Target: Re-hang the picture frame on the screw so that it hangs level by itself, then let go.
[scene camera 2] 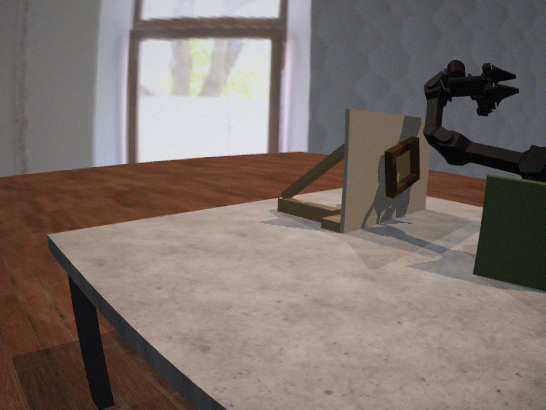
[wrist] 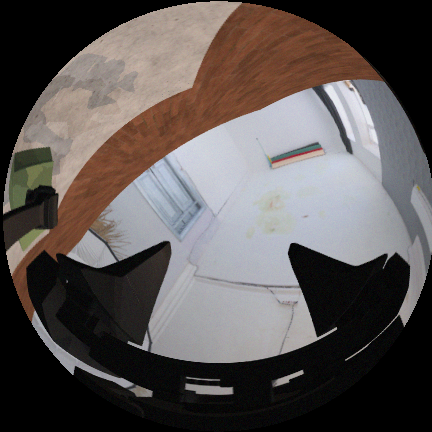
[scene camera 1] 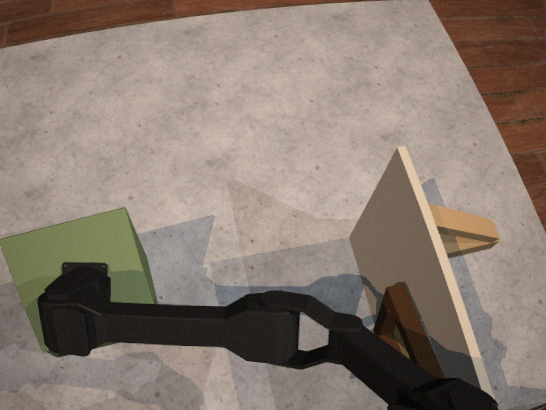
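Pixels of known places: gripper, fingertip midpoint: (scene camera 2: 517, 83) (wrist: 232, 249); arm's base, link origin: (scene camera 2: 528, 208) (scene camera 1: 85, 283).
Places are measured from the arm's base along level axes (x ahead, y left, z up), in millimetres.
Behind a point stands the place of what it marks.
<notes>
The brown picture frame (scene camera 1: 412, 320) {x 435, y -105, z 77 mm} (scene camera 2: 390, 175) {x 426, y -67, z -1 mm} is up against the front face of the upright beige board (scene camera 1: 387, 220) {x 435, y 46, z 56 mm} (scene camera 2: 367, 155) {x 439, y 18, z 52 mm}, clear of the table. In the scene camera 2 view its top and bottom edges rise to the right, out of line with the board's edges, so it looks tilted. The screw does not show. My gripper (scene camera 2: 516, 84) {x 166, y -328, z 290 mm} (wrist: 232, 249) {x 166, y -328, z 290 mm} is open and empty, in the air higher than the board's top edge and apart from the frame. In the scene camera 1 view the gripper does not show, and my arm covers part of the frame's lower end.
Wooden braces (scene camera 1: 465, 220) {x 594, y 63, z -6 mm} (scene camera 2: 312, 172) {x 577, y 78, z -7 mm} stand behind the board. A green block (scene camera 1: 100, 235) {x 32, y 55, z 44 mm} (scene camera 2: 510, 230) {x 9, y 76, z -34 mm} (wrist: 32, 170) stands on the grey table (scene camera 1: 200, 100) {x 174, y 420, z -135 mm} (scene camera 2: 250, 310) {x 209, y 512, z -135 mm} at the arm's base. My forearm (scene camera 1: 165, 322) {x 129, y -87, z 107 mm} (scene camera 2: 495, 155) {x 117, y -64, z 91 mm} reaches from it toward the board.
</notes>
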